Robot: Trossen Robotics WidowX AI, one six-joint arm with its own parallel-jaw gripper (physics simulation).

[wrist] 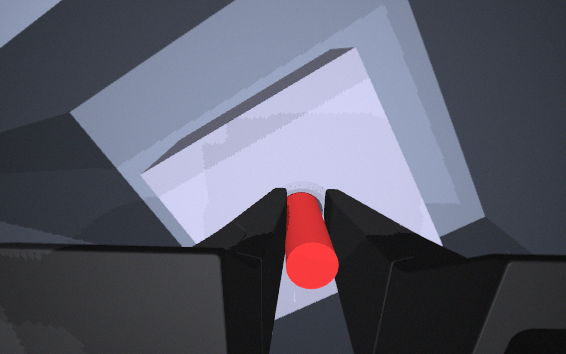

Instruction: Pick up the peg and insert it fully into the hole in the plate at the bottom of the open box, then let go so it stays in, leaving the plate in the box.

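Frame: origin at the arm's base, x ahead, y left, z up, level; millimetres.
Seen in the pictures: gripper, fingertip midpoint: (305, 201).
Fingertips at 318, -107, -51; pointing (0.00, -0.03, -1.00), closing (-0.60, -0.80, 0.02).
Pixels of each thing's middle, then the offset from my fingertips to it, as dx, dy, dz. "pt": a spot on its surface instead.
- red round peg at the middle of its body: (301, 210) -8, +6, -11
- pale lavender plate at the middle of its body: (297, 188) -9, +7, -37
- hole's rim at a spot on its surface: (305, 185) pt +0, -1, -11
- box at the middle of its body: (299, 202) -9, +7, -22
A red round peg (307, 230) stands between the two black fingers in the lower middle of the wrist view, its flat end facing the camera. My gripper (305, 201) is shut on it. A pale lavender plate (320, 140) lies below, turned at an angle on the bottom of the box. Part of the hole's rim (305, 185) shows as a pale arc just beyond the fingertips. The peg's far end is at the hole, and a dark sliver of the hole shows at its right side. The peg and fingers hide the rest; how deep the peg sits cannot be told.
The blue-grey bottom of the box (165, 85) shows around the plate's far and right sides. Dark box walls (510, 110) rise on the right and on the left. A strip of dark surface shows between the fingers at the bottom edge.
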